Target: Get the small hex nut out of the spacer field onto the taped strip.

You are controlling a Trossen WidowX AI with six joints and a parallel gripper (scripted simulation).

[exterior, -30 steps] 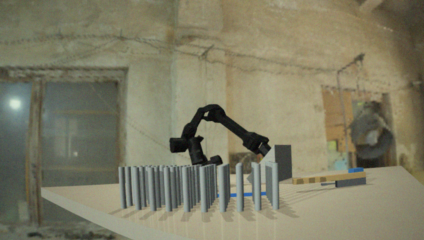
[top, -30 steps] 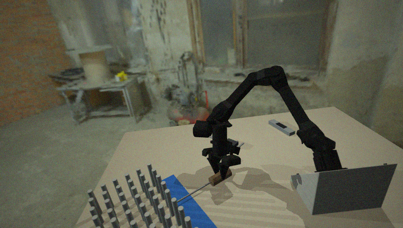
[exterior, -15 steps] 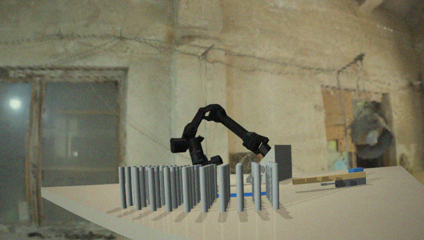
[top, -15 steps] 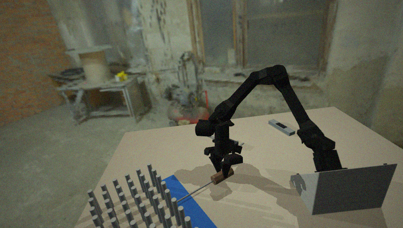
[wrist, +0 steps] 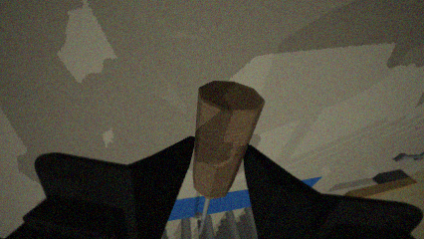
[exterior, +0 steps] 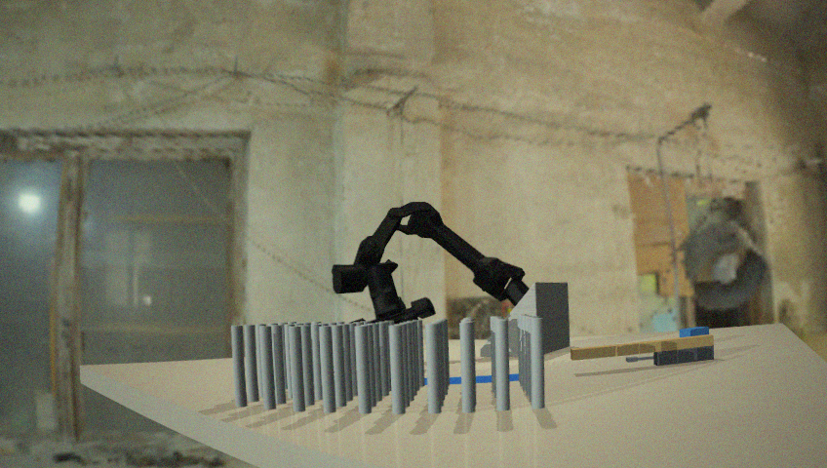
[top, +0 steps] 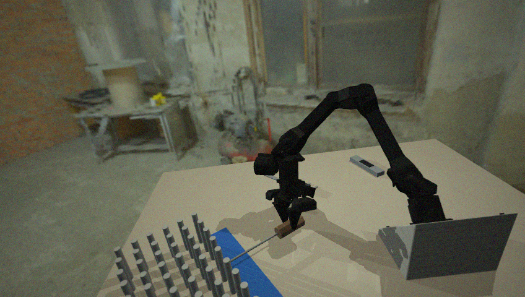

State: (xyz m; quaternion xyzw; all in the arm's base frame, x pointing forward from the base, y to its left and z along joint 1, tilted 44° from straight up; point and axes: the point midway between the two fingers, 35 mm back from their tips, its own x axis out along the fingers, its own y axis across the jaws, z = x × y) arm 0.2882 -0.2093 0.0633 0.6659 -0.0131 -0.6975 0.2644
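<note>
My gripper tip is 50 mm past the small red cube, 110 mm to the left of it and 20 mm above it. Round my gripper tip: grey flat block (400 mm behind, 280 mm to the right, 10 mm below); blue taped strip (150 mm ahead, 110 mm to the left, 30 mm below).
</note>
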